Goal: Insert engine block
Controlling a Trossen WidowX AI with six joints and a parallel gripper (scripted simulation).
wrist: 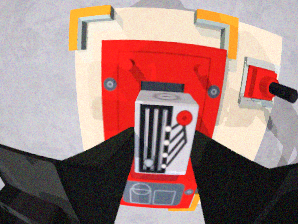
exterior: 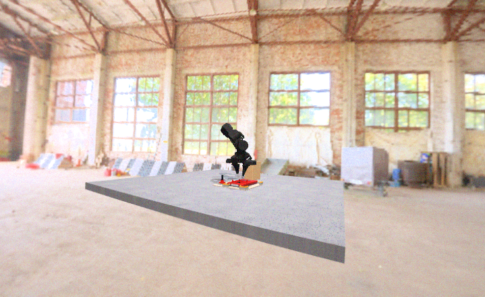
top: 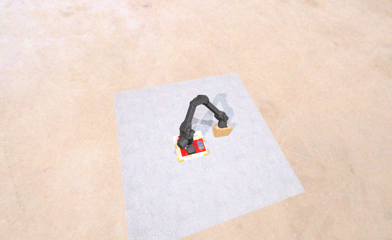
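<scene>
Now: the engine block 10 mm below my gripper tip. Also, from my gripper tip: black post: 100 mm to the right, 40 mm ahead, 30 mm below.
</scene>
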